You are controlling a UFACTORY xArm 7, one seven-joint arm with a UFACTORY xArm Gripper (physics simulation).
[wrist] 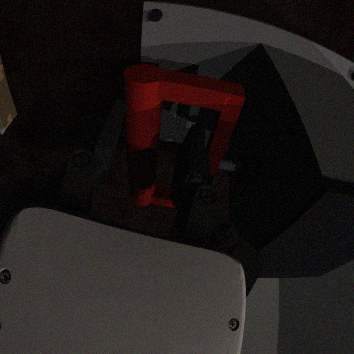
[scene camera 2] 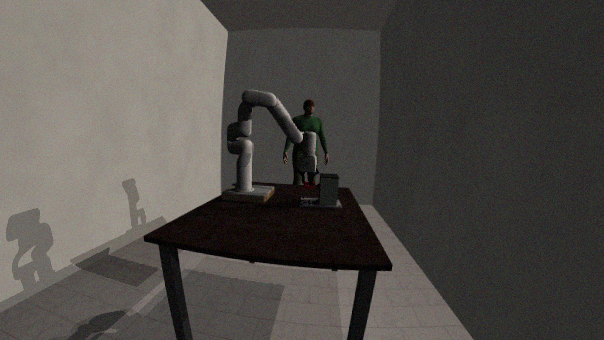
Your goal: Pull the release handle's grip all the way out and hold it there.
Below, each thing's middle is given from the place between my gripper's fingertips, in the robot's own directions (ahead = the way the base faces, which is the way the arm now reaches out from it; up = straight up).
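There's the pale base plate (wrist: 224,47), which I can see 110 mm below my hand, 10 mm to the right of it and 90 mm ahead of it.
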